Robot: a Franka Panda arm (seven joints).
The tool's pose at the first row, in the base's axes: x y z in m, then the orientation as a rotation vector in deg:
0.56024, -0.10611, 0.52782, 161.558, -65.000, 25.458
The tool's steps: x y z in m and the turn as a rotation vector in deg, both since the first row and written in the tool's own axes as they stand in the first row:
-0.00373, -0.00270, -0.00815, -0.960, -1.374, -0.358
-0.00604, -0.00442, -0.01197, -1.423, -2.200, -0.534
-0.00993, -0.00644, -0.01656, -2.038, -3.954, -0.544
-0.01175, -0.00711, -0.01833, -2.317, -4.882, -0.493
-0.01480, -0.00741, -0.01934, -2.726, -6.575, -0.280
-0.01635, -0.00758, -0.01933, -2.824, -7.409, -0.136
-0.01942, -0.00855, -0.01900, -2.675, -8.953, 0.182
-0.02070, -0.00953, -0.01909, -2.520, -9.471, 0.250
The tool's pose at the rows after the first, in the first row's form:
0.55759, -0.10027, 0.53464, 161.627, -64.627, 22.902
0.55627, -0.09683, 0.53769, 161.734, -64.466, 21.448
0.55389, -0.09199, 0.54103, 162.088, -64.680, 18.632
0.55268, -0.08998, 0.54222, 162.276, -64.873, 17.173
0.55055, -0.08756, 0.54231, 162.625, -65.401, 14.576
0.54961, -0.08640, 0.54186, 162.859, -65.725, 13.361
0.54825, -0.08371, 0.54069, 163.544, -66.432, 11.313
0.54802, -0.08213, 0.54045, 163.881, -66.624, 10.685

